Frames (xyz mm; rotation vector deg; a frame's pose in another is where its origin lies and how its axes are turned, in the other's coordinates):
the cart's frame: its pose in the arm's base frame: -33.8 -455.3 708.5 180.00 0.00 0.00
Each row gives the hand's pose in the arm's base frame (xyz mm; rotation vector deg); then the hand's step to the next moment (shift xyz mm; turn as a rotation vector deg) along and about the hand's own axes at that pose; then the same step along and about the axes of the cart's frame.
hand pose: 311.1 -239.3 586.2 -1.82 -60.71 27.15
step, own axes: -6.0 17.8 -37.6 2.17 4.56 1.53
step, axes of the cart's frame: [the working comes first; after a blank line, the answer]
step, axes of the arm's base frame: 22.9 21.2 -28.2 -2.06 4.64 1.43

22.9 -21.2 28.2 -2.06 -4.64 -1.43
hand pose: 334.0 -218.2 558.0 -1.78 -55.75 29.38
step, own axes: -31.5 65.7 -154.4 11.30 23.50 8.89
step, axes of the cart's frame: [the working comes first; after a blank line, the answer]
step, axes of the arm's base frame: 82.1 75.3 -129.4 -11.38 23.77 8.03

82.1 -75.3 129.4 -11.38 -23.77 -8.03
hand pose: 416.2 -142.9 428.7 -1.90 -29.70 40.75
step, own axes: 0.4 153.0 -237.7 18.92 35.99 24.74
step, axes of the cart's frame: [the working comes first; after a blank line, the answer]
step, axes of the arm's base frame: 16.7 151.1 -238.3 -21.57 35.82 22.73

16.7 -151.1 238.3 -21.57 -35.82 -22.73
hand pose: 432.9 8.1 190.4 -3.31 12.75 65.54
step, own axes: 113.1 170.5 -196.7 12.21 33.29 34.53
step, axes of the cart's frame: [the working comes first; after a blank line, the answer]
step, axes of the arm's base frame: -138.7 140.8 -203.6 -20.34 30.25 33.48

-138.7 -140.8 203.6 -20.34 -30.25 -33.48
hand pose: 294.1 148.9 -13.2 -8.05 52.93 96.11
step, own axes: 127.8 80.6 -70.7 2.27 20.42 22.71
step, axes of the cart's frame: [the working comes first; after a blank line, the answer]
step, axes of the arm's base frame: -138.7 51.6 -77.0 -10.17 15.48 24.39

-138.7 -51.6 77.0 -10.17 -15.48 -24.39
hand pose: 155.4 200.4 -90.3 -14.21 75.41 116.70
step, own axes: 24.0 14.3 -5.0 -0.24 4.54 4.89
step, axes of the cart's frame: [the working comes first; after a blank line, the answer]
step, axes of the arm's base frame: -28.0 2.8 -3.9 -1.74 2.97 5.72

-28.0 -2.8 3.9 -1.74 -2.97 -5.72
